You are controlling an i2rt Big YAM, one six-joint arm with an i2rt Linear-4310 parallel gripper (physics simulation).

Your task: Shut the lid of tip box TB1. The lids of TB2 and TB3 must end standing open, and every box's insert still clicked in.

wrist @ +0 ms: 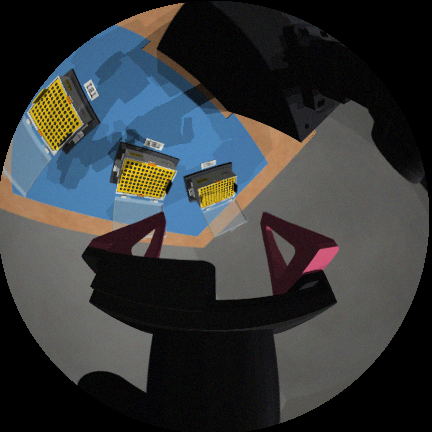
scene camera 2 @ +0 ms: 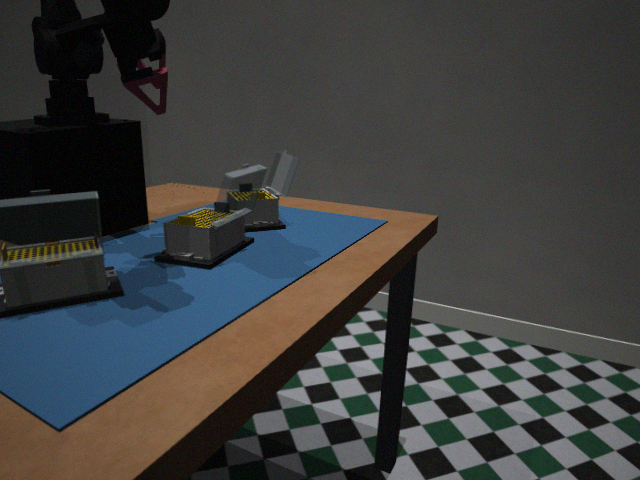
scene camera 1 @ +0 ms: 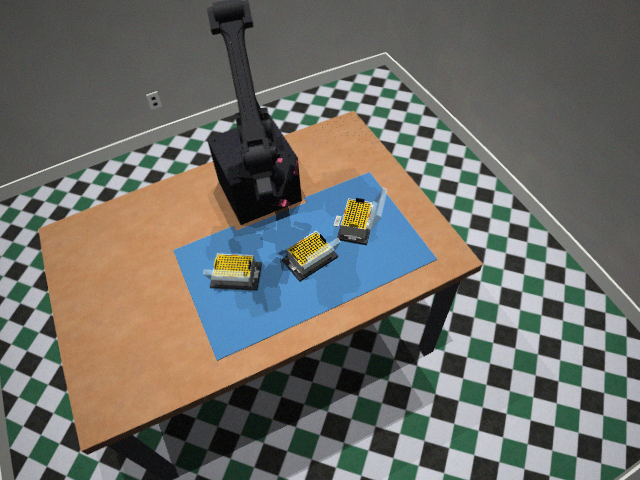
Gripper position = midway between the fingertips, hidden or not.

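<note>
My gripper (scene camera 2: 161,100) is visible; the wrist view shows the gripper (wrist: 212,216) as well.
</note>
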